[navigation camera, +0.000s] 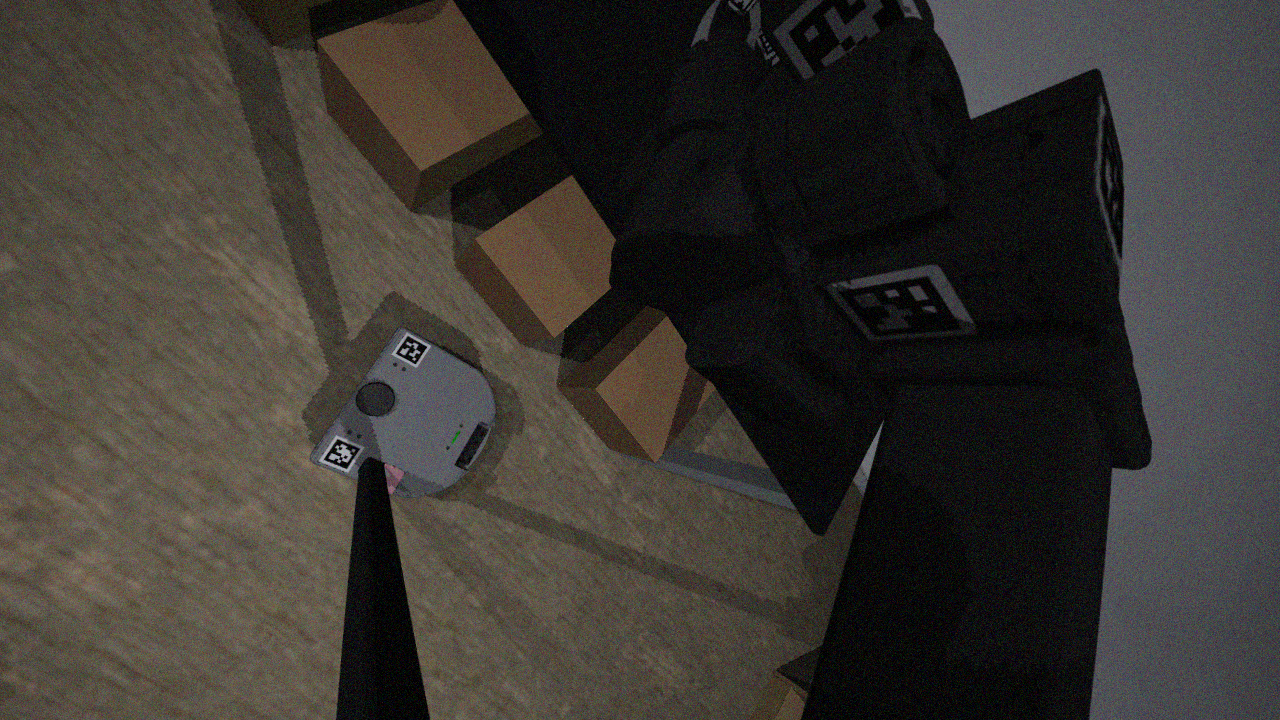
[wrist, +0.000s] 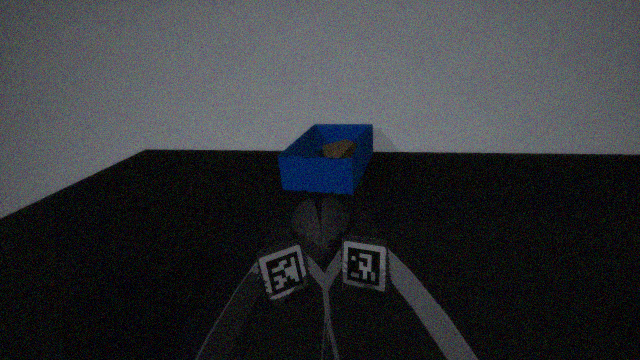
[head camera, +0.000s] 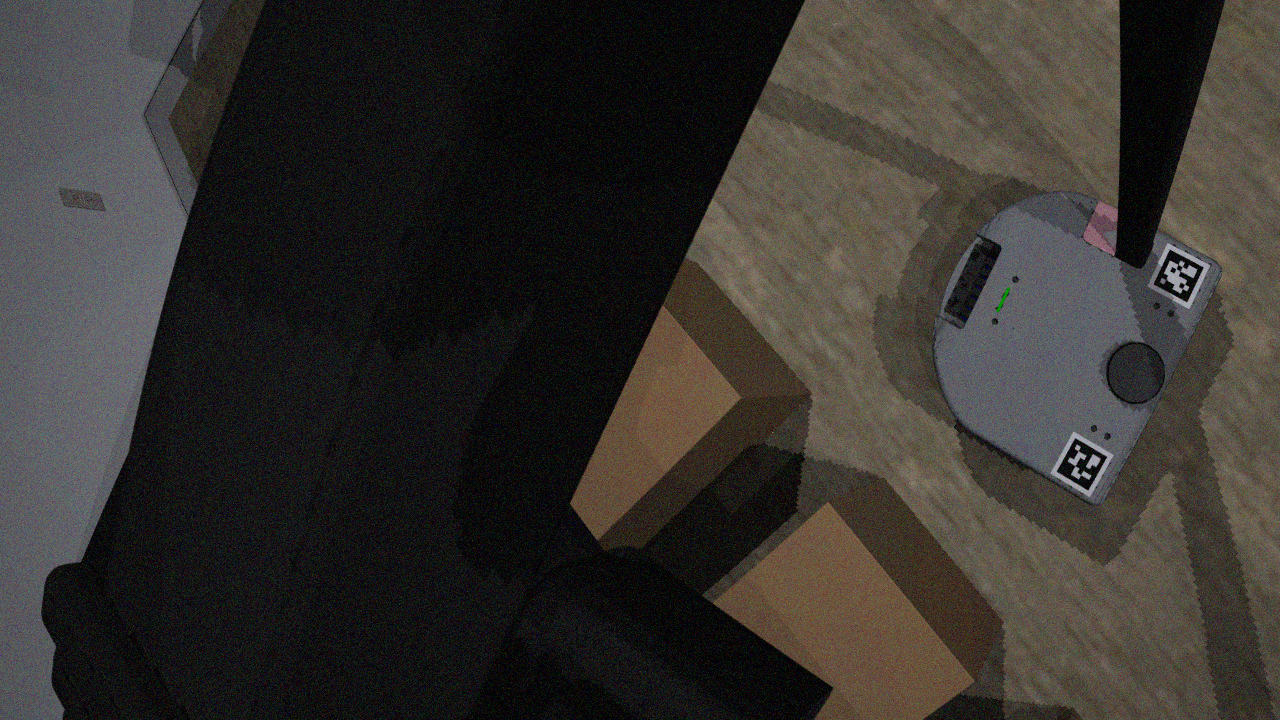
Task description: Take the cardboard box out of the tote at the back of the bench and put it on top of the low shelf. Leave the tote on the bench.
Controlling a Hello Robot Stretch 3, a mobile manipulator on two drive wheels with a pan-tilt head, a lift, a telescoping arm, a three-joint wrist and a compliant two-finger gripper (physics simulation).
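Where they show: robot's base, origin of the base link: (navigation camera: 376,396) (head camera: 1129,371).
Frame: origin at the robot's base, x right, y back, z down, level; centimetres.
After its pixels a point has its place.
The blue tote (wrist: 317,175) stands at the back of the black bench (wrist: 500,250) (navigation camera: 796,470) @(x 21.8, y 61.7, z -76.3 cm) (head camera: 537,179), against the wall, in the wrist view. The brown cardboard box (wrist: 339,148) lies inside the tote, towards its right side; its lower part is hidden by the tote's front wall. My gripper (wrist: 320,222) @(x 40.8, y 2.3, z -105.4 cm) is shut, with its fingertips together and no thing between them. It points at the tote from in front, over the bench and apart from the tote. The tote and the box do not show in the head and navigation views. The low shelf cannot be made out.
Large brown boxes (head camera: 841,608) (navigation camera: 429,80) stand on the floor along the bench's front edge. My grey base (head camera: 1056,349) @(x 2.3, y 10.0, z -16.0 cm) (navigation camera: 420,411) @(x 1.8, y 9.0, z -16.0 cm) is on the floor beside them. The dark wrist with marker tags (navigation camera: 904,302) @(x 11.7, y 5.3, z -119.1 cm) covers part of the bench. A pale wall (head camera: 71,358) @(x 84.0, y 159.2, z -56.1 cm) (wrist: 320,65) runs behind the bench.
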